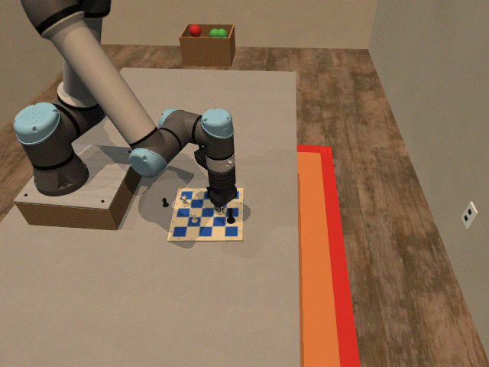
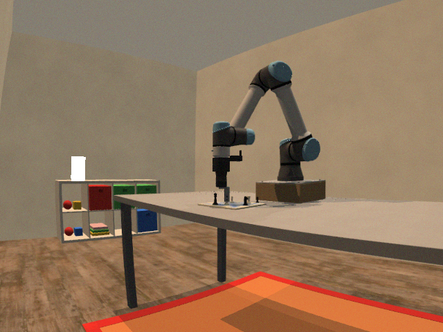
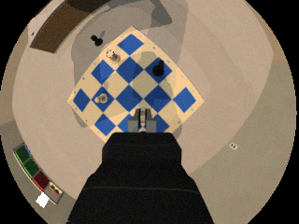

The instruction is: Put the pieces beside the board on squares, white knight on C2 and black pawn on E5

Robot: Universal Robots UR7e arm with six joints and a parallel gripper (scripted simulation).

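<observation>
Right now the white knight is 10 mm below my hand. From my hand the other things lie so: black pawn: 180 mm behind, 20 mm below; then white pawn: 70 mm behind, 50 mm to the right, 20 mm below; then chessboard: 40 mm behind, 30 mm below, 10 mm to the right.
</observation>
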